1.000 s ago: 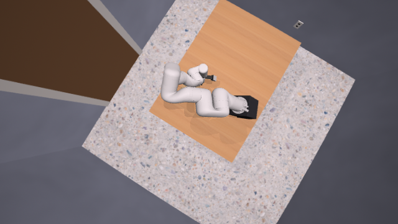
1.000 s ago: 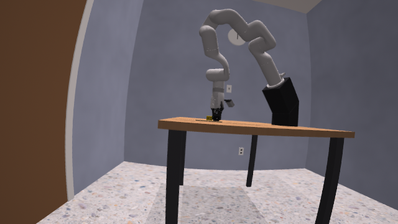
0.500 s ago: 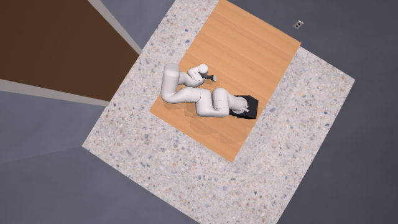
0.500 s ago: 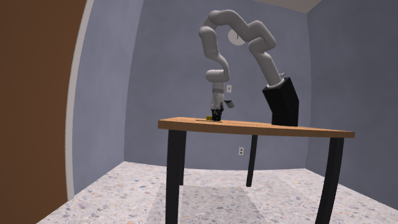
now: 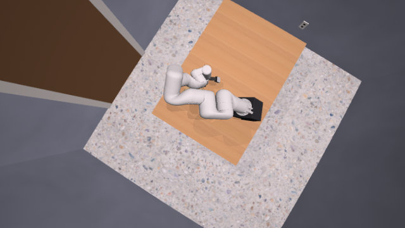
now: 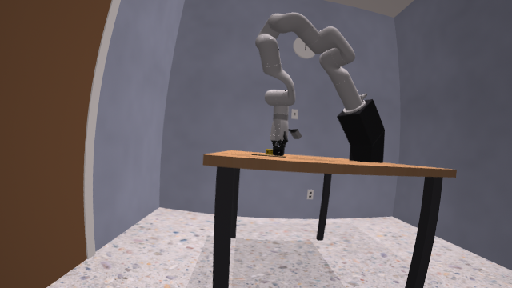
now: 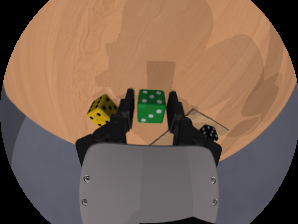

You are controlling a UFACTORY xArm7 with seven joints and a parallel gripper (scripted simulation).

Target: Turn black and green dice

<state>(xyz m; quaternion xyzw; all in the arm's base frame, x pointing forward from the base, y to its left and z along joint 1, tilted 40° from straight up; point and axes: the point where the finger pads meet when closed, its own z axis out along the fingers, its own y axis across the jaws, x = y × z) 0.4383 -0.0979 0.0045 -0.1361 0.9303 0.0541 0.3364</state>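
The green die is 1 cm below my hand. From my hand the other things lie so: yellow die (4 cm ahead, 5 cm to the right, 1 cm below); then black die (2 cm ahead, 12 cm to the left); then tan mat (7 cm ahead, 13 cm to the left, 2 cm below).
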